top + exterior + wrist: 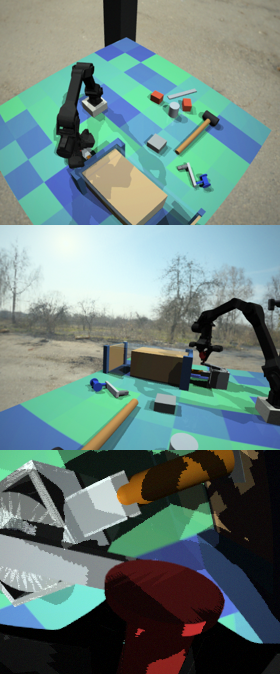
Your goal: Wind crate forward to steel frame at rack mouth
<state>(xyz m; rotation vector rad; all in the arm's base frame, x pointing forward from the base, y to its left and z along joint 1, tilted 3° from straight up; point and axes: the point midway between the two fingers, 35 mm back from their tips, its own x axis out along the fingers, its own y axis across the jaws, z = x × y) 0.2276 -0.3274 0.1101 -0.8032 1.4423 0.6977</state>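
Now: the red knob 2 cm above my gripper tip. Round my gripper tip: grey winch 9 cm behind, 8 cm below, 6 cm to the left; then red-knobbed crank 3 cm behind, 2 cm to the left, 1 cm below; then blue frame 8 cm ahead, 5 cm to the left, 1 cm below.
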